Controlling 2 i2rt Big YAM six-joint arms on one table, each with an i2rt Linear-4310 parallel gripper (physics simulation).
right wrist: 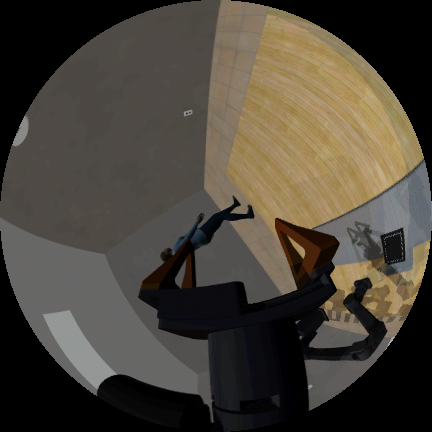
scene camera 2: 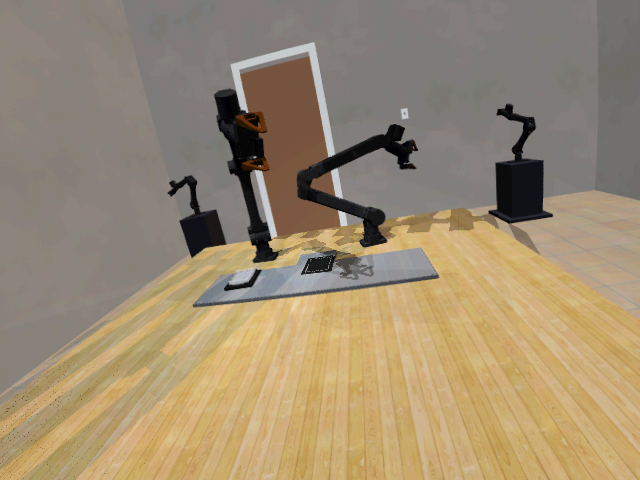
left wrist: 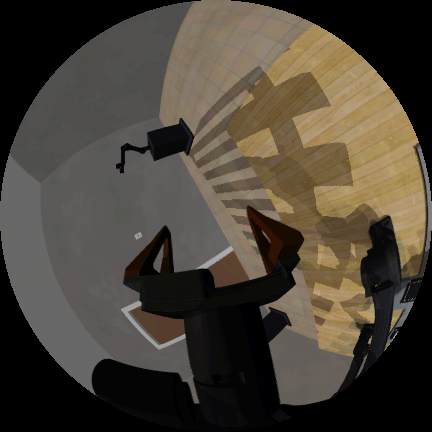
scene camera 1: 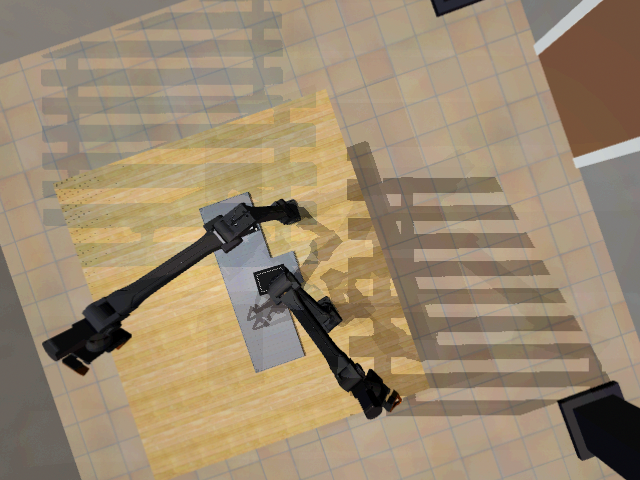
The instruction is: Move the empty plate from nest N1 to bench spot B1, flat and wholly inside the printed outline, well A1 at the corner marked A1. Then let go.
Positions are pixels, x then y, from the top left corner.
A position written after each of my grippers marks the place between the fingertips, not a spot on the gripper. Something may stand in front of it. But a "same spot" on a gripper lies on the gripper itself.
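Labels:
I can see my right gripper in scene camera 1 (100, 360), and it shows in scene camera 2 and in the right wrist view as well. In the left wrist view the gripper is out of frame. On my right gripper, (right wrist: 159, 290) and (scene camera 2: 236, 124) are the same spot.

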